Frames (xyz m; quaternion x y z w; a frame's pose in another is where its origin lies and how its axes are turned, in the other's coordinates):
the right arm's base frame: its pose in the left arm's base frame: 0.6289 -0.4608 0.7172 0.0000 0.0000 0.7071 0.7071
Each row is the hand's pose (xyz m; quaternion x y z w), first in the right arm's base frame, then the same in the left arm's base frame.
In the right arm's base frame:
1: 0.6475 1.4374 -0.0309 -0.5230 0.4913 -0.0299 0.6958
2: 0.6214 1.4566 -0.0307 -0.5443 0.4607 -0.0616 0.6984
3: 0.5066 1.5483 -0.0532 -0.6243 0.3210 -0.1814 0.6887
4: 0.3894 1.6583 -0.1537 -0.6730 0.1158 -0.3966 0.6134
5: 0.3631 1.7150 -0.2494 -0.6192 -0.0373 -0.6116 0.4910
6: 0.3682 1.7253 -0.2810 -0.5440 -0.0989 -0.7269 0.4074
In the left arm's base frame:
1: -0.8085 0.1867 0.6863 -0.7172 -0.0224 0.4709 0.5132
2: -0.8277 0.1606 0.6865 -0.7106 -0.0591 0.4503 0.5374
3: -0.9194 0.0458 0.6640 -0.6684 -0.2145 0.3587 0.6153
4: -1.0294 -0.0714 0.5635 -0.5578 -0.3940 0.1533 0.7142
5: -1.0861 -0.0977 0.4678 -0.4115 -0.4642 -0.0853 0.7797
6: -1.0964 -0.0926 0.4362 -0.3147 -0.4546 -0.2259 0.8020

